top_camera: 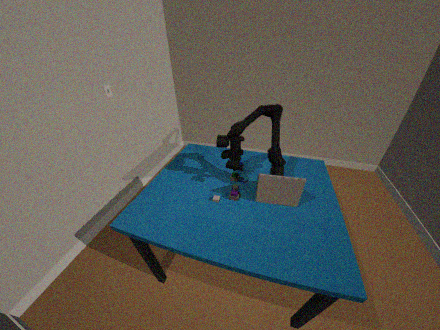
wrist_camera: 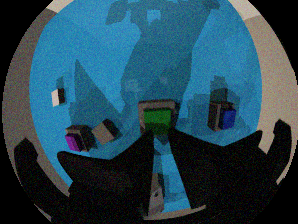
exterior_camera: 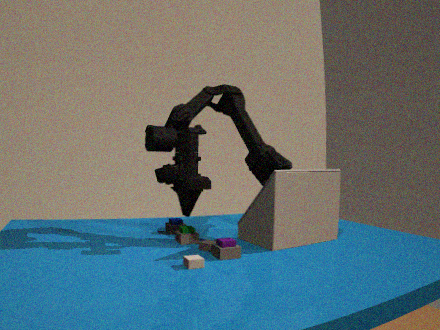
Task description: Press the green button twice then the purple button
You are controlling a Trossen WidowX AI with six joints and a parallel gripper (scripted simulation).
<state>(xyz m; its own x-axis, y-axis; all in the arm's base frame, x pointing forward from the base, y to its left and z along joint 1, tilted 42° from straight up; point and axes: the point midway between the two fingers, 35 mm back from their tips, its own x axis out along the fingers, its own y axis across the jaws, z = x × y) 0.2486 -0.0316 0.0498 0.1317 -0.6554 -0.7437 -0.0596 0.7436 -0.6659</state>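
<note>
The green button is 30 mm below my gripper tip. Also, from my gripper tip: small white block 210 mm to the left, 60 mm below, 40 mm ahead; then blue button 120 mm to the right, 30 mm below; then purple button 150 mm to the left, 50 mm behind, 30 mm below.
</note>
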